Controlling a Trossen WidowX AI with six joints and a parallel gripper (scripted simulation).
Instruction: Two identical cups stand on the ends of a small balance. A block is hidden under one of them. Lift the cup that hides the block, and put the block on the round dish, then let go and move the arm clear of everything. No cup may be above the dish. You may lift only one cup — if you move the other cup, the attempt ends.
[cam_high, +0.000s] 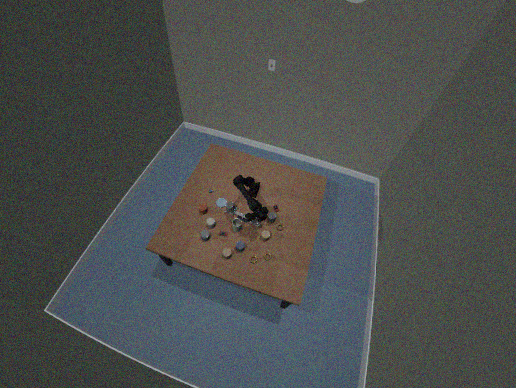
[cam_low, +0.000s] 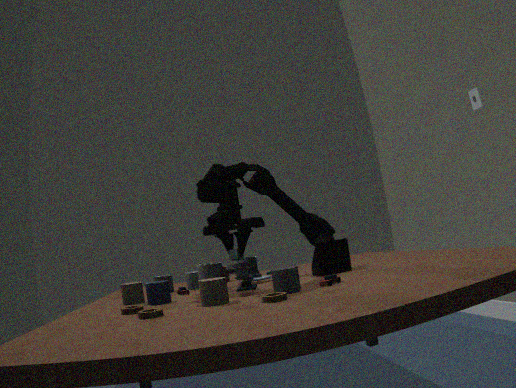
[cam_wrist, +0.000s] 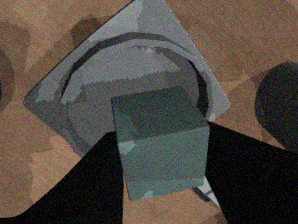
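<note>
Right now the pale round dish is 37 cm to the right of my gripper tip, 11 cm below it and 9 cm behind it. Also, from my gripper tip: balance beam 12 cm to the right, 7 cm below, 2 cm behind.
</note>
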